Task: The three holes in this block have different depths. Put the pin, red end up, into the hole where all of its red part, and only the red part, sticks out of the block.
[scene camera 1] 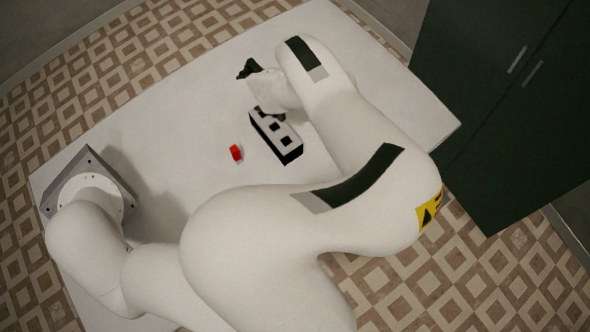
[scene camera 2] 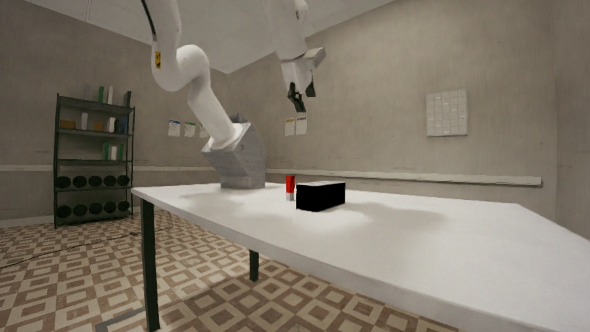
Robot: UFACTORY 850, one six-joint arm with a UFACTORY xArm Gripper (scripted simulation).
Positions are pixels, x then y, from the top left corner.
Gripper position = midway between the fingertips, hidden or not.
my gripper: scene camera 1 249, 90; scene camera 2 306, 104
black block: scene camera 1; scene camera 2
same spot on black block: [scene camera 2: 315, 197] = [scene camera 1: 302, 148]
